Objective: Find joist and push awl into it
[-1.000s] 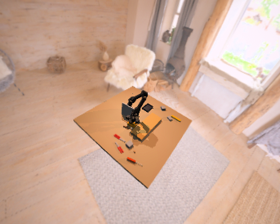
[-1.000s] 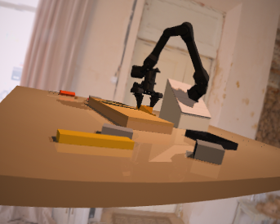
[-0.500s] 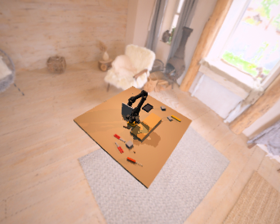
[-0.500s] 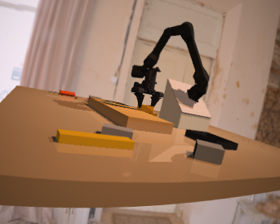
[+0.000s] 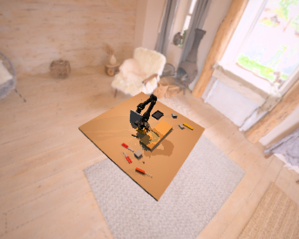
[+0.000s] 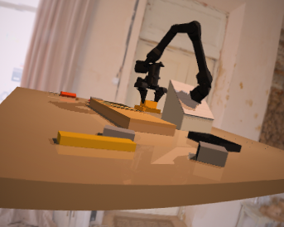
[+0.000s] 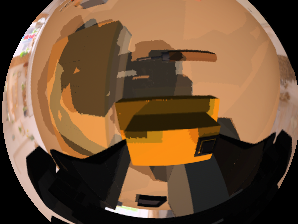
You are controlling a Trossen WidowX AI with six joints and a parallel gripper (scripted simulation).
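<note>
My gripper tip is 90 mm to the left of the awl, 70 mm above it and 20 mm short of it. Round my gripper tip: stud finder 10 mm to the right, 10 mm behind, 10 mm above; then yellow bar 640 mm to the left, 360 mm ahead, 60 mm below; then black tray 450 mm to the left, 100 mm behind, 60 mm below.
</note>
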